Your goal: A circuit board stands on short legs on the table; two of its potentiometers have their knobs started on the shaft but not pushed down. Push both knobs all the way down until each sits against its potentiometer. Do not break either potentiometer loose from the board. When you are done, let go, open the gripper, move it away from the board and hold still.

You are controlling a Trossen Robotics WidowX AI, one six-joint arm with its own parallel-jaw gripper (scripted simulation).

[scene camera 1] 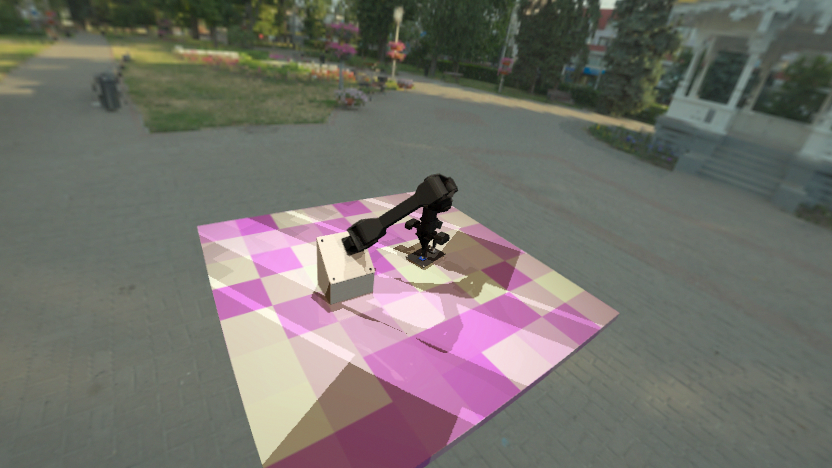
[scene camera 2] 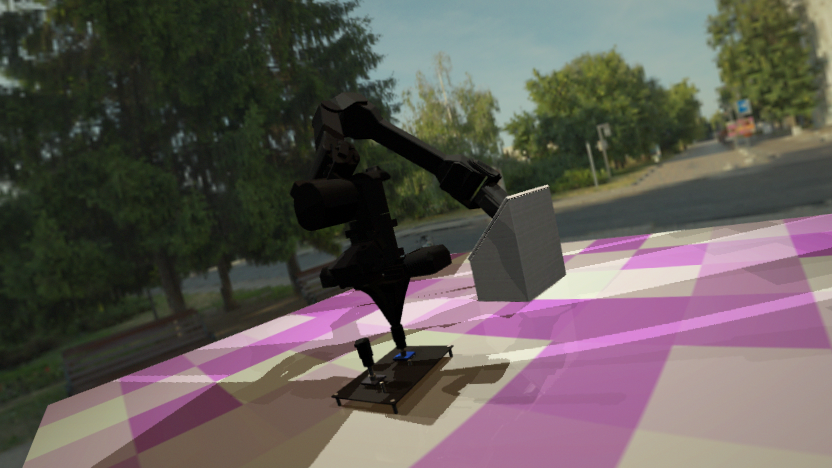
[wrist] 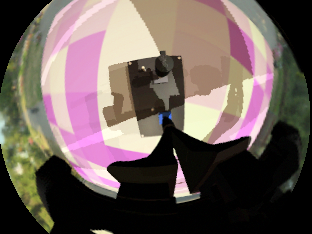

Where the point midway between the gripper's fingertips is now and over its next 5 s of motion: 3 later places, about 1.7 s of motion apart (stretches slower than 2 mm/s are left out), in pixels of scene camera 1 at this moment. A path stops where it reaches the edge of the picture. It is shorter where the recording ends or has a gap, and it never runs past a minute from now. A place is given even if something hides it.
My gripper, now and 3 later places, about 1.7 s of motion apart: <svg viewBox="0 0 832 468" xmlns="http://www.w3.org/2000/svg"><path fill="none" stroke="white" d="M423 248L424 247L435 238L435 240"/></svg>
